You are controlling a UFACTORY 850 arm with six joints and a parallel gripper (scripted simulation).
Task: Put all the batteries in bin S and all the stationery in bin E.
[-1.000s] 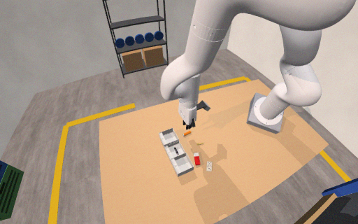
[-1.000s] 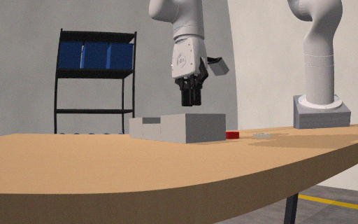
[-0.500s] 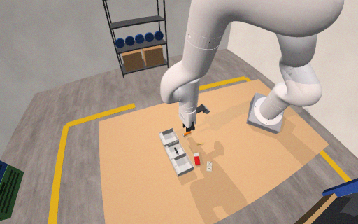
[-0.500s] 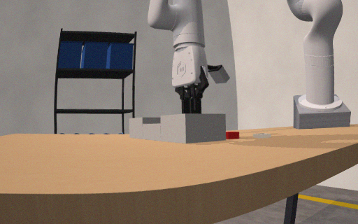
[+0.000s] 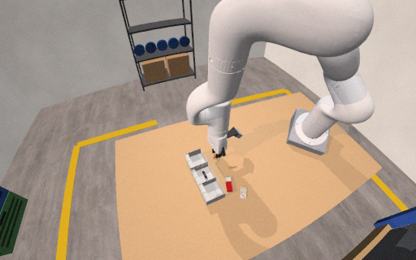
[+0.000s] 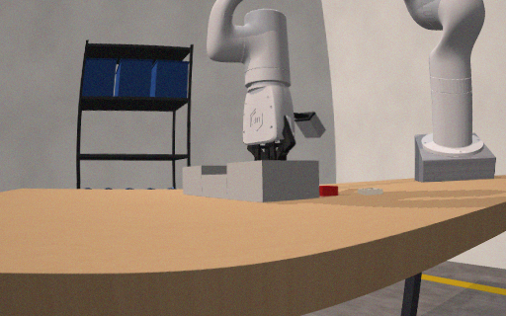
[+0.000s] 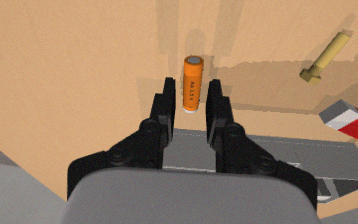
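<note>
Right now my hand is 30 mm above the orange battery. From my hand the other things lie so: bin (100 mm ahead, 90 mm to the left, 10 mm below); then brass bolt (40 mm behind, 90 mm to the left, 30 mm below); then black battery (90 mm ahead, 90 mm to the left, 20 mm below).
</note>
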